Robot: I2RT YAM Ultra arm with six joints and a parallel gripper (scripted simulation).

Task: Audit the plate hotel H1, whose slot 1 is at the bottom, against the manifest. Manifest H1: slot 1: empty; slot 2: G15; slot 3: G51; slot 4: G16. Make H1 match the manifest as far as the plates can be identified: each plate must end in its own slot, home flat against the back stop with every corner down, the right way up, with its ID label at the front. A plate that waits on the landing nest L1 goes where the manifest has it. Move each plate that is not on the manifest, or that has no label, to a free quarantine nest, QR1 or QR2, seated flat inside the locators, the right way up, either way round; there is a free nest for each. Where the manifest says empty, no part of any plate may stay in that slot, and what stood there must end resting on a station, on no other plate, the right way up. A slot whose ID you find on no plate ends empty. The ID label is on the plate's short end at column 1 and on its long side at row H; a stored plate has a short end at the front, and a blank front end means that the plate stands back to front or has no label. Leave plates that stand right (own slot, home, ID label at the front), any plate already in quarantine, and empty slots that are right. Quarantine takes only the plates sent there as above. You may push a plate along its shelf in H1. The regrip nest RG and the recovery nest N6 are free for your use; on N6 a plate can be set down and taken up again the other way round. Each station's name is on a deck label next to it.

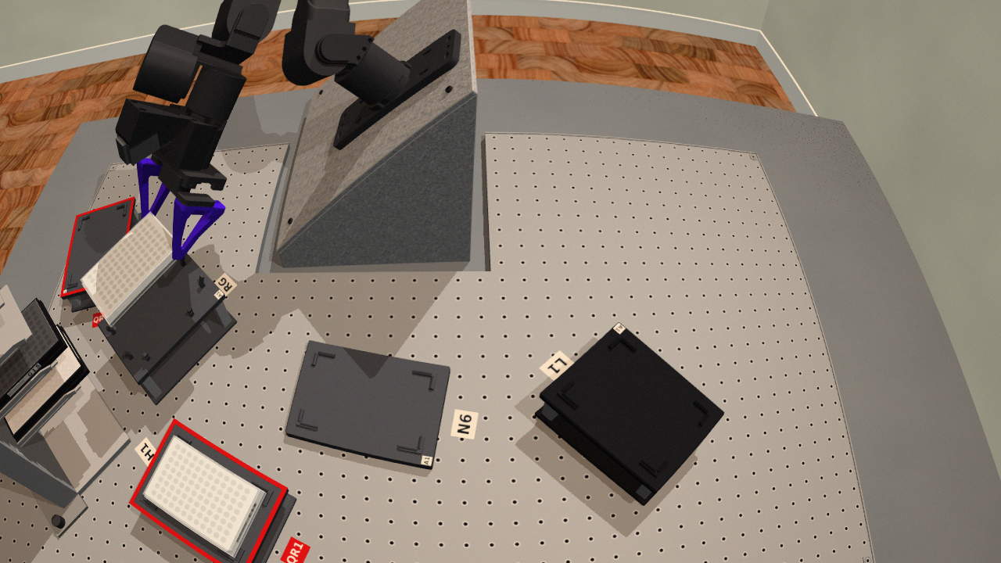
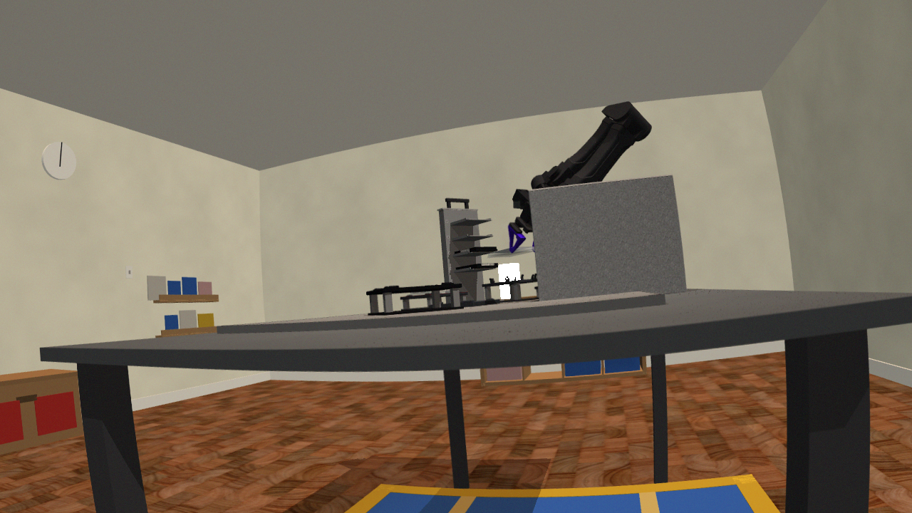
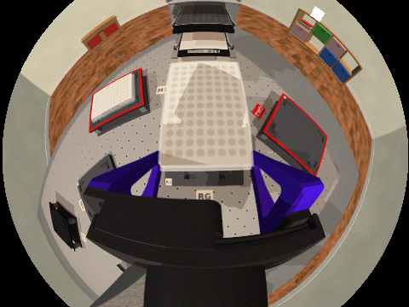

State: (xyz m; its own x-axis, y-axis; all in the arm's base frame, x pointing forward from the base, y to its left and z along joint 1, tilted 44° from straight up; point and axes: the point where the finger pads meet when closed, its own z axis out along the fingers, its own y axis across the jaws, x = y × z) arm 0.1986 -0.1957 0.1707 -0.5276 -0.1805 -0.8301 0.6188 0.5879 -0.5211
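Right now my hand is 9 cm above the regrip nest RG, 4 cm short of it and 3 cm to the left of it. From my hand the other things lie so: quarantine nest QR2: 20 cm to the right, 11 cm below, 8 cm behind; quarantine nest QR1: 26 cm ahead, 11 cm below, 7 cm to the left; recovery nest N6: 24 cm to the left, 14 cm below, 11 cm ahead.
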